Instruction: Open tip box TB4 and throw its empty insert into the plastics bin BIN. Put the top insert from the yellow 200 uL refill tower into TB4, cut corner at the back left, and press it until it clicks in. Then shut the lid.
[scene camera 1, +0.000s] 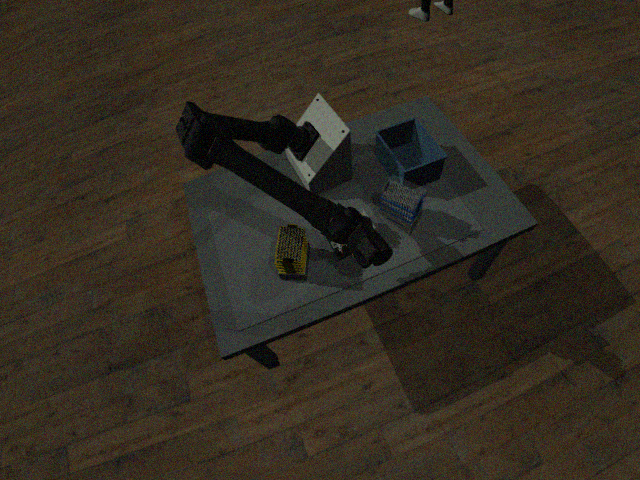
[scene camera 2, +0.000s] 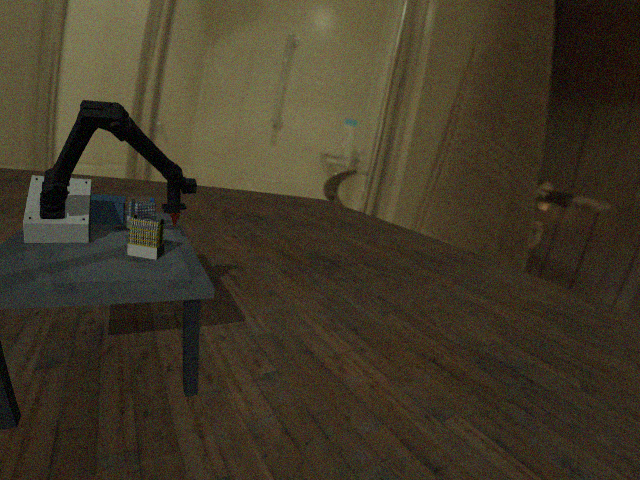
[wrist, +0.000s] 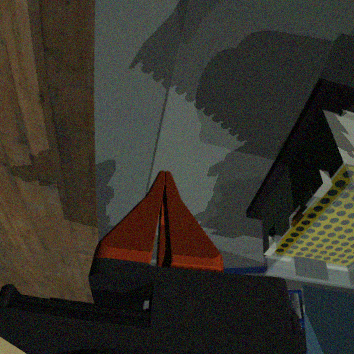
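Note:
My gripper (scene camera 2: 175, 221) (wrist: 163, 177) is shut and empty, its orange fingertips together, beside tip box TB4 near the table's edge. In the wrist view, TB4 (wrist: 325, 271) is at the right, with a yellow perforated insert (wrist: 325, 220) inside and no tips showing in it. In scene camera 1 a small part of TB4 (scene camera 1: 338, 246) shows past the wrist; the rest is hidden. The lid's position is unclear. The yellow refill tower (scene camera 1: 292, 250) (scene camera 2: 145, 232) stands upright, left of the gripper in scene camera 1. The blue plastics bin (scene camera 1: 428, 171) (scene camera 2: 109, 207) (wrist: 330, 312) stands at the back right.
A blue refill tower (scene camera 1: 402, 201) (scene camera 2: 142, 209) stands between the bin and the table's front edge. The white arm base block (scene camera 1: 324, 116) (scene camera 2: 56, 232) stands at the back of the grey table (scene camera 1: 227, 341) (scene camera 2: 103, 286). A person's feet (scene camera 1: 419, 13) show on the floor behind.

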